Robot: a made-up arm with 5 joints.
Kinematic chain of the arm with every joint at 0, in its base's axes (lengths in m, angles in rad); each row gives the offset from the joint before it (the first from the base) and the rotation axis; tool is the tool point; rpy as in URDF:
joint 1: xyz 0 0.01 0.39 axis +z
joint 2: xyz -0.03 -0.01 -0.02 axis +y
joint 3: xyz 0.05 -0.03 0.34 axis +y
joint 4: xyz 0.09 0 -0.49 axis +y
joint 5: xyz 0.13 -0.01 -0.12 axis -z
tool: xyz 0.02 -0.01 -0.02 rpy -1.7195 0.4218 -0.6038
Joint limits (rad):
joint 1: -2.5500..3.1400
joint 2: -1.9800..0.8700
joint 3: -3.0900..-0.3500
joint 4: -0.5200..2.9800
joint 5: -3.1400..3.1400
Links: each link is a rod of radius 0.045 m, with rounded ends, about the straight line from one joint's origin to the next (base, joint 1, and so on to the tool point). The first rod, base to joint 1, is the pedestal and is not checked.
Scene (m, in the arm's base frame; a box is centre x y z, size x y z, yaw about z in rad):
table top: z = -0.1
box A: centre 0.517 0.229 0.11 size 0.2 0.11 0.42 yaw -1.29
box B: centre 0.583 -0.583 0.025 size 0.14 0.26 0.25 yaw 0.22
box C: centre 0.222 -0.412 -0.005 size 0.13 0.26 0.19 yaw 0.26
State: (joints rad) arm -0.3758 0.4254 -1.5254 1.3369 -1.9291
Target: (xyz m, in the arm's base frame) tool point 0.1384 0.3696 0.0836
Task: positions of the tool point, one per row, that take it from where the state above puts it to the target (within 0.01 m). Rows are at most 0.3 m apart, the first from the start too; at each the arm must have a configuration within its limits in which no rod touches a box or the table.
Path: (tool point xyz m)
1: 0.5405 -0.1749 0.1269
2: 0.3375 -0.0820 0.0019
3: 0.1095 -0.0284 -0.0119
4: -0.0895 -0.0190 0.0759
5: 0.0019 -0.0187 0.0353
6: 0.0907 0.0289 0.0142
7: 0.1545 0.1202 0.0147
8: 0.1741 0.2411 0.0378
9: 0.1384 0.3696 0.0836

